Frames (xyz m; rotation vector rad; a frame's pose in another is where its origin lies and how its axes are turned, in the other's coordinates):
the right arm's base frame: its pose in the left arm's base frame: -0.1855 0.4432 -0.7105 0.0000 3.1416 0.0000
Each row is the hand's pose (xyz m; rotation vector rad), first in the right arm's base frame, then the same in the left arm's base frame.
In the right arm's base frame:
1: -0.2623 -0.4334 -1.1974 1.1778 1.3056 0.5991
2: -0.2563 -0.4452 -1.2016 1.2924 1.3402 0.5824
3: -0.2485 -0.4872 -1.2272 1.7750 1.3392 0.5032
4: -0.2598 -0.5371 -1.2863 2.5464 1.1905 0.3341
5: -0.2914 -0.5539 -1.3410 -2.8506 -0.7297 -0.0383
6: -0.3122 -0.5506 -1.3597 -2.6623 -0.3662 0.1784
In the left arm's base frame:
1: 0.0768 0.0098 0.4869 -0.6081 -1.4097 1.1955
2: 0.0708 -0.0020 0.4911 -0.5805 -1.3171 1.2881
3: 0.0630 -0.0440 0.5167 -0.4780 -0.9956 1.6861
4: 0.0743 -0.0939 0.5758 -0.2929 -0.3888 2.2322
5: 0.1059 -0.1107 0.6305 -0.0353 0.2707 2.6288
6: 0.1267 -0.1074 0.6492 0.1874 0.6449 2.7962

